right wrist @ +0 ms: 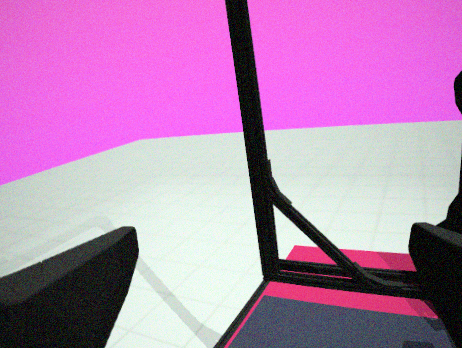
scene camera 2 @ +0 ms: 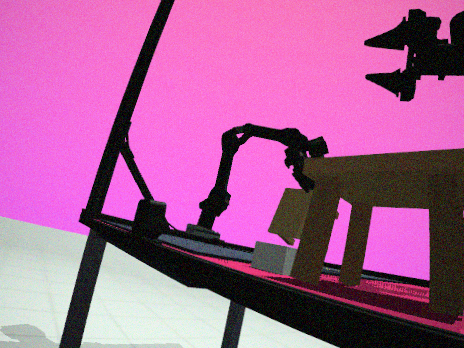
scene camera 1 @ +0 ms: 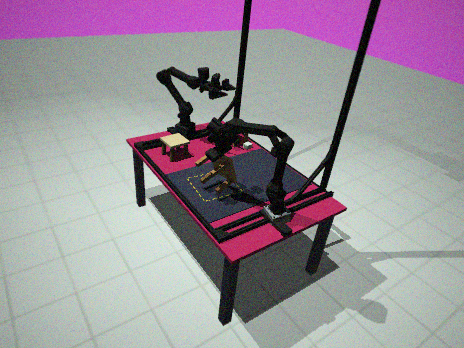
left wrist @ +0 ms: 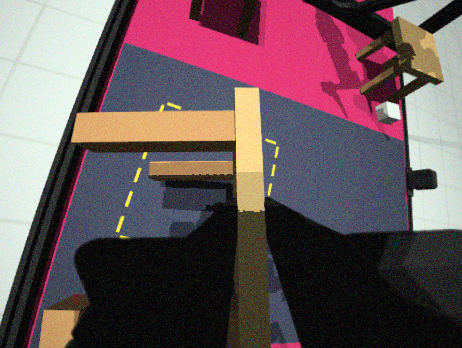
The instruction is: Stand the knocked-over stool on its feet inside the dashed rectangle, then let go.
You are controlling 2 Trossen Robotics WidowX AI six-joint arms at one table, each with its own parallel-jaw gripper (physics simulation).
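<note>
The held stool is wooden. It is on its side in the air above the dark mat, its seat board near vertical and its legs pointing left in scene camera 1. My left gripper is shut on the seat board's edge. The yellow dashed rectangle lies on the mat below the stool, partly hidden by the stool and gripper. My right gripper is open and empty, high above the table's far end in scene camera 1.
An upright stool with a pale seat stands on the pink table top. Another upright stool stands near a small white block. Black rails and posts edge the table.
</note>
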